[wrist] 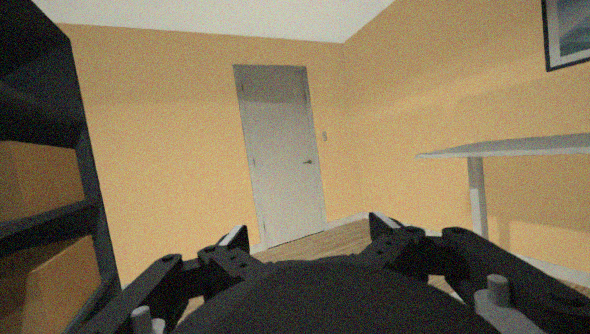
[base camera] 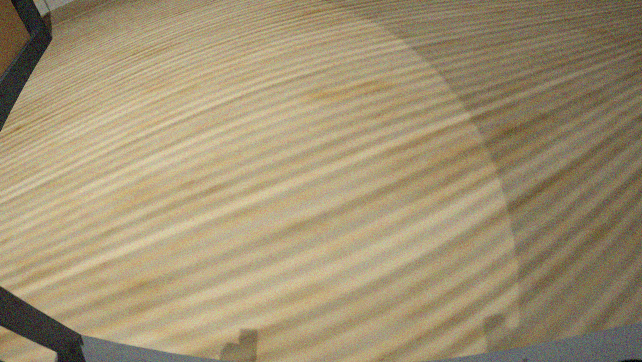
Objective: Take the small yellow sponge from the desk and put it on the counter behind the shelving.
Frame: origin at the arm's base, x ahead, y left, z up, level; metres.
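Seen in the pictures: gripper, fingertip midpoint: (wrist: 308, 232).
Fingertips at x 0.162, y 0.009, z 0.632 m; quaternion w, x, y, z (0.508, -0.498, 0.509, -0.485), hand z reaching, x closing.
A point is followed by its place in that frame.
My gripper (wrist: 308, 232) @(x 0.162, y 0.010, z 0.632 m) is open, its two fingertips wide apart low in the wrist view, with no object between them. The dark shelving (wrist: 92, 175) @(x 1.245, y 1.230, z 0.717 m) (base camera: 25, 70) @(x 0.931, y 1.063, z -0.369 m) stands at the left of the wrist view, and a lower part of it shows at the left edge of the base camera view. A light grey-white table or counter top (wrist: 510, 146) @(x 1.197, y -1.059, z 0.554 m) on a pale leg shows at the right of the wrist view, apart from the gripper; whether it is the desk or the counter I cannot tell. The small yellow sponge does not show in either view.
Brown boxes (wrist: 42, 175) @(x 0.851, y 1.046, z 0.738 m) sit in the shelving. A grey door (wrist: 282, 160) @(x 2.663, y 0.262, z 0.598 m) stands in the far orange wall (wrist: 165, 150) @(x 2.157, y 1.339, z 0.876 m). A framed picture (wrist: 575, 30) @(x 1.355, y -1.607, z 1.134 m) hangs at the upper right. Striped wooden floor (base camera: 300, 175) @(x 0.420, y 0.071, z -0.396 m) spreads ahead of the base, with a shadow on its right side.
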